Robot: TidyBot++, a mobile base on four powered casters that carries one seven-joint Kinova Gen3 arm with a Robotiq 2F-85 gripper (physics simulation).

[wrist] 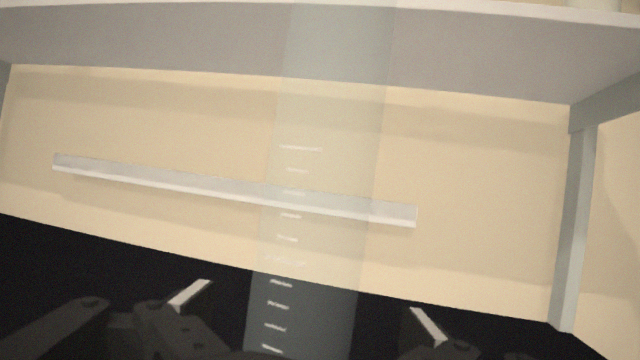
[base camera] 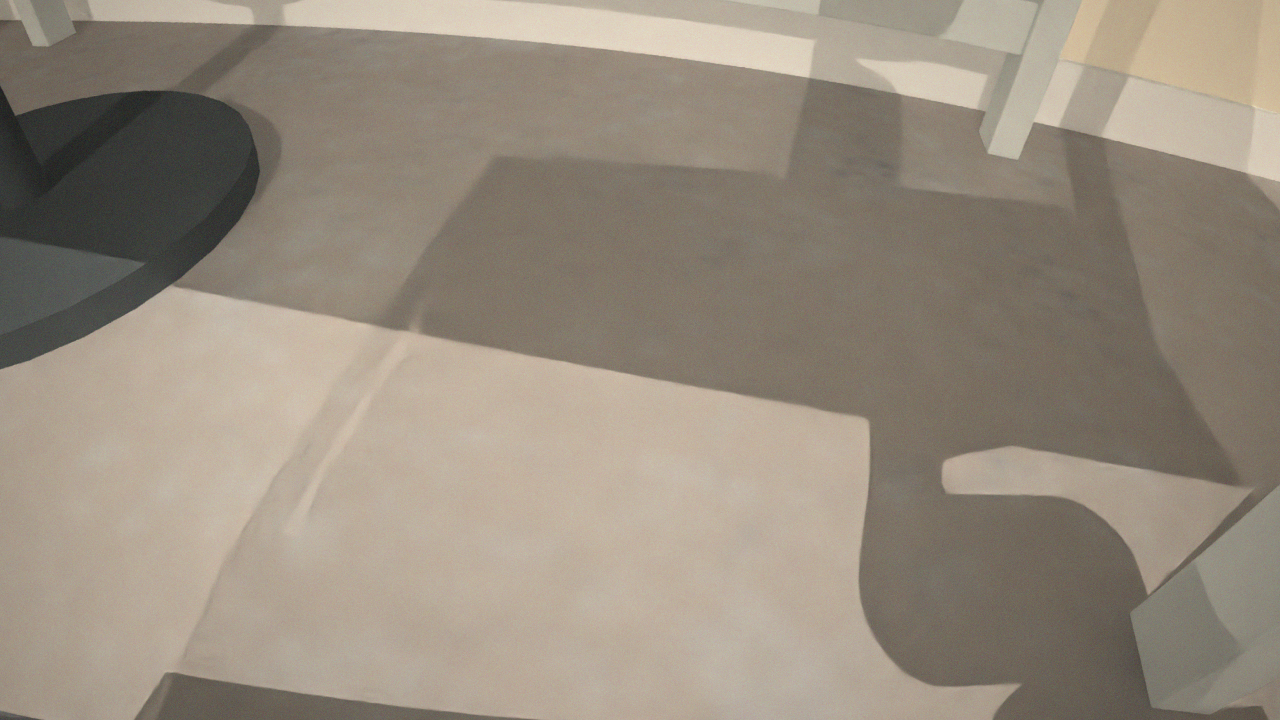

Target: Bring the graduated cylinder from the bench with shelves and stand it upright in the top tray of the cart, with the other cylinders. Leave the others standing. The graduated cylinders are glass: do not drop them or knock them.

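Places are measured from the arm's base along level axes (x left, y back, z up), in millimetres.
Pixels of known places: gripper, fingertip midpoint: (wrist: 307,315).
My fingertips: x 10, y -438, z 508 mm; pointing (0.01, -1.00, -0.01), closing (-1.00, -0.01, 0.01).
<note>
Behind a point stands the place of what it marks.
The graduated cylinder (wrist: 320,190) @(y -400, x 12, z 565 mm), clear glass with white marks, stands upright over the black bench top (wrist: 125,265) @(y -910, x 369, z 366 mm) in the wrist view. Its top and its foot are out of that view. My gripper (wrist: 307,315) @(y -438, x 10, z 508 mm) is open, with one fingertip seen to the left of the cylinder and the other to the right. No contact with the glass shows. The cart's top tray and the other cylinders do not show in either view.
A grey-white shelf (wrist: 200,45) spans above the bench, with a grey post (wrist: 575,225) @(y -875, x -459, z 565 mm) at the right. A pale rail (wrist: 150,177) @(y -1035, x 409, z 537 mm) runs behind the cylinder. In the base view, a dark round pedestal foot (base camera: 196,170) is at left and a grey leg (base camera: 1208,617) @(y -237, x -302, z -334 mm) at lower right.
</note>
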